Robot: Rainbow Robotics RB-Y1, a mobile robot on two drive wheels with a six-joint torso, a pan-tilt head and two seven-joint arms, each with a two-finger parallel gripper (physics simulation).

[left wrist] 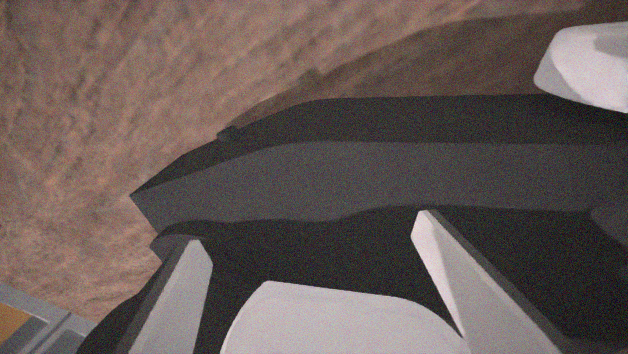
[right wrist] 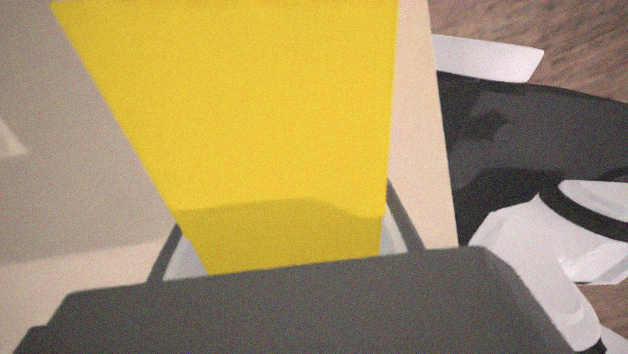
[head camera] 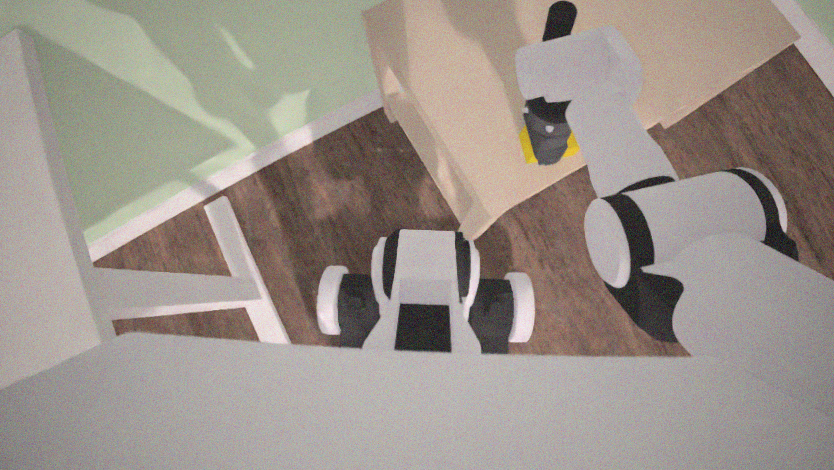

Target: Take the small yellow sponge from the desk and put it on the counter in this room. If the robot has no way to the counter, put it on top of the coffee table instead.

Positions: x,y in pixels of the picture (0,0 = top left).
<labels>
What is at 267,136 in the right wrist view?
A yellow sponge.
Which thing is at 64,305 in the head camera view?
A white desk.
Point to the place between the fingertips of the right gripper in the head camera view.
538,146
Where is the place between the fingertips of the left gripper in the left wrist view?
At 313,237
</labels>
